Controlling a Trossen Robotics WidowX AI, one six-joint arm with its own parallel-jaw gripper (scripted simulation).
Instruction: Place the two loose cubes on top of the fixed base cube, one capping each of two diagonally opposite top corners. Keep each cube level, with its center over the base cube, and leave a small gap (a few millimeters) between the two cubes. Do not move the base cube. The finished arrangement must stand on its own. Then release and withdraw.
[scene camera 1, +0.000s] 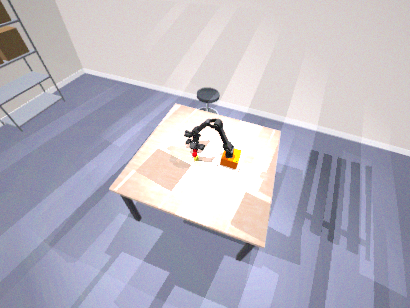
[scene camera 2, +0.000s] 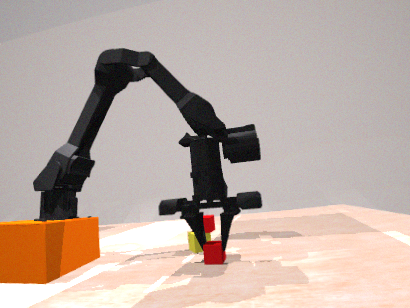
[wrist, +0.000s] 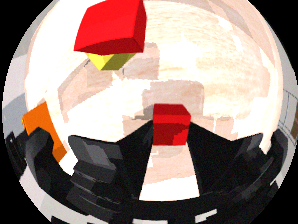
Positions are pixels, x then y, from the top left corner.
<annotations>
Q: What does my gripper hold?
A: A red cube.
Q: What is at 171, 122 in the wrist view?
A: A red cube.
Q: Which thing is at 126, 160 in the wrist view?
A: My gripper.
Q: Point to my gripper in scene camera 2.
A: At 214, 251
</annotations>
